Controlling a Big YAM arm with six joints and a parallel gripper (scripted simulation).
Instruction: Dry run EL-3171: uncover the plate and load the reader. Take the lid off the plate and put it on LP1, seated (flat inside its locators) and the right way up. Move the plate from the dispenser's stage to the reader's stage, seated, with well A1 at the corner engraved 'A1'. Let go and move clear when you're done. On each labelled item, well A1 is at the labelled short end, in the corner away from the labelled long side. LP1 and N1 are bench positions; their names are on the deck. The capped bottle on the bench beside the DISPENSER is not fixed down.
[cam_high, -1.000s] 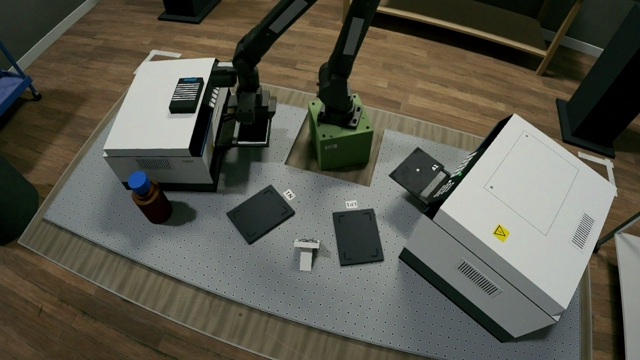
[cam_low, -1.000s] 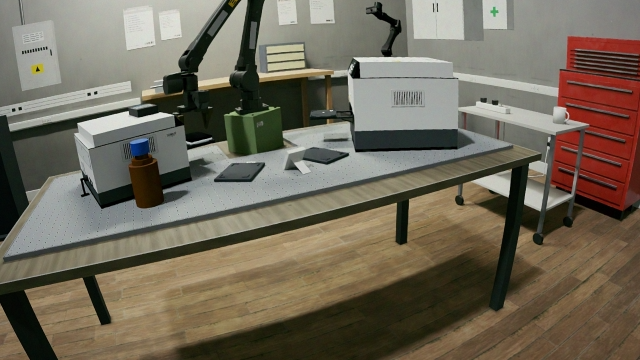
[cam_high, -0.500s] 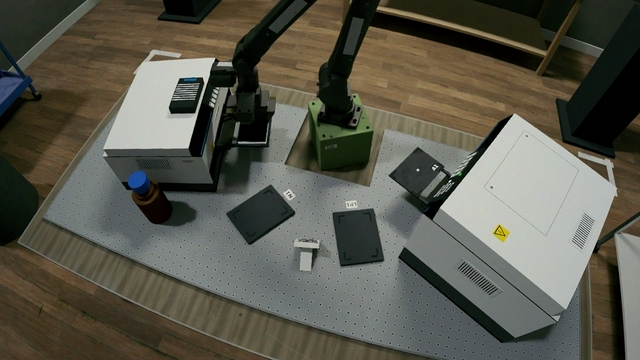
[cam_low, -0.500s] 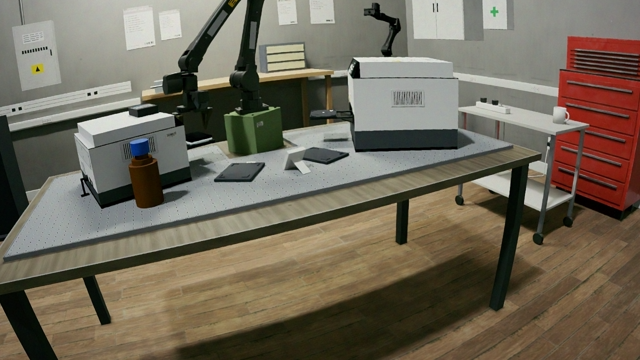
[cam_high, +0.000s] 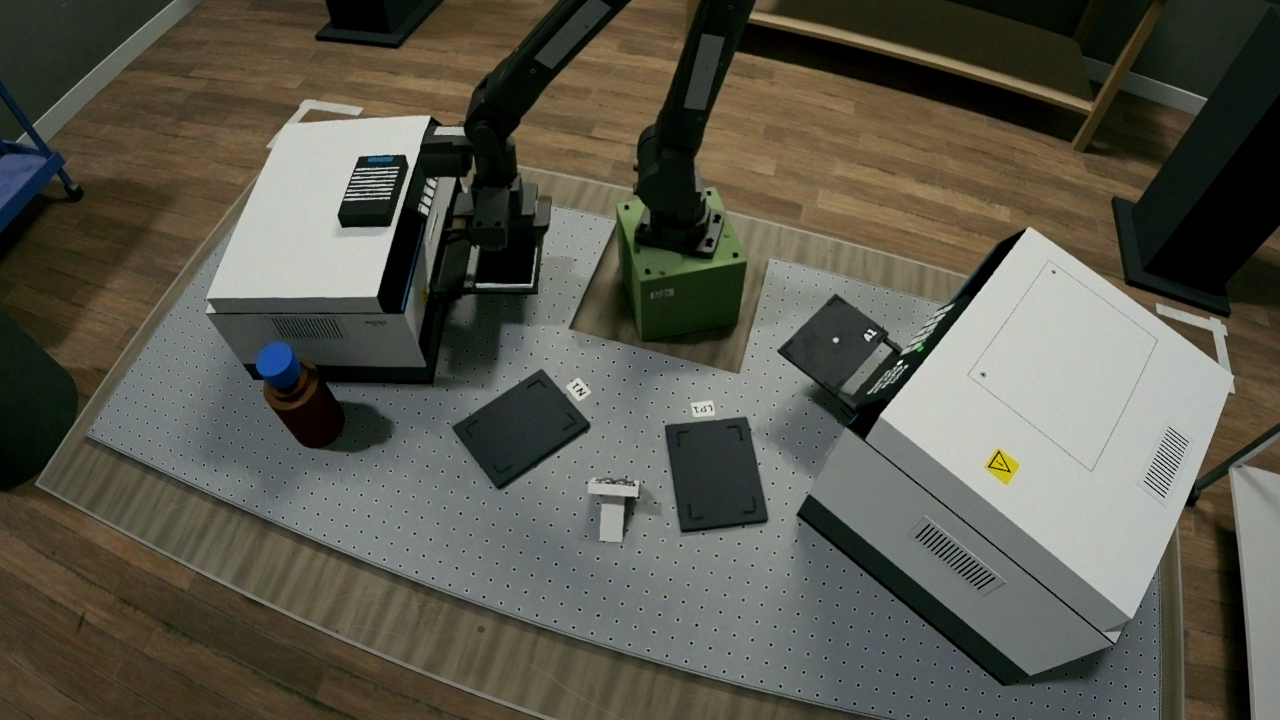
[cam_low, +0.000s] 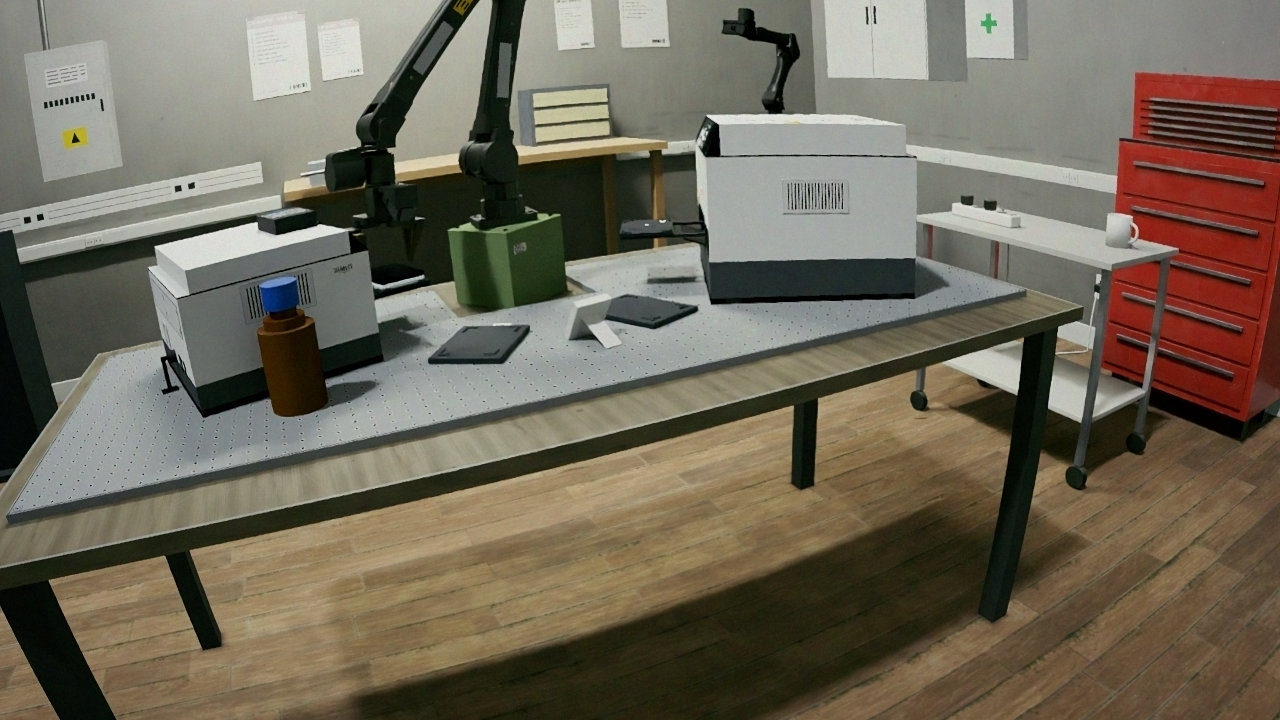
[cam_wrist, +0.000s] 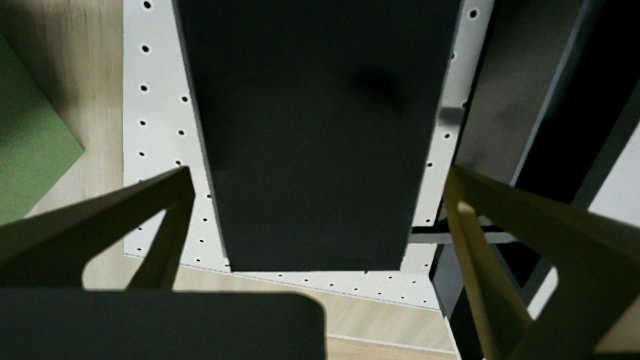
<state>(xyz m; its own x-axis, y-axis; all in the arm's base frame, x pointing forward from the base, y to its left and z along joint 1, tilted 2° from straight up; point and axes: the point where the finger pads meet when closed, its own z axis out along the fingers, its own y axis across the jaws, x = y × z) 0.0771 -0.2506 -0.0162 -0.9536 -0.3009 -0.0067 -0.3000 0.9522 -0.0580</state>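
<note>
Now: the dark lid 20 mm below my hand. Round my hand: brown capped bottle 330 mm ahead, 200 mm to the right; then well plate 30 mm below; then N1 nest 240 mm ahead, 110 mm to the left, 110 mm below.
</note>
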